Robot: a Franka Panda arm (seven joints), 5 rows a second.
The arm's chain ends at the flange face. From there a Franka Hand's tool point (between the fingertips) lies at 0.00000 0.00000 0.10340 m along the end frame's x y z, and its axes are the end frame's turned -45 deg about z.
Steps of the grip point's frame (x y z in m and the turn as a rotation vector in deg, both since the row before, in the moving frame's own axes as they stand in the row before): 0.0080, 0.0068, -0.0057, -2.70, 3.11, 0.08; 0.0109, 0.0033, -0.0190, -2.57, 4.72, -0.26; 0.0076, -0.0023, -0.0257, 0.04, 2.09, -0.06; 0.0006, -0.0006, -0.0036, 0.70, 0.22, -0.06
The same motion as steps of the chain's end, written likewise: 0.0031, -0.0003, -0.0054, 0.29, 4.11, 0.08; 0.0008, -0.0026, -0.0185, 1.52, 5.15, -0.26; 0.0011, -0.0043, -0.0256, 1.51, 1.45, -0.06; 0.0006, 0.0003, -0.0036, 0.65, -0.34, -0.06
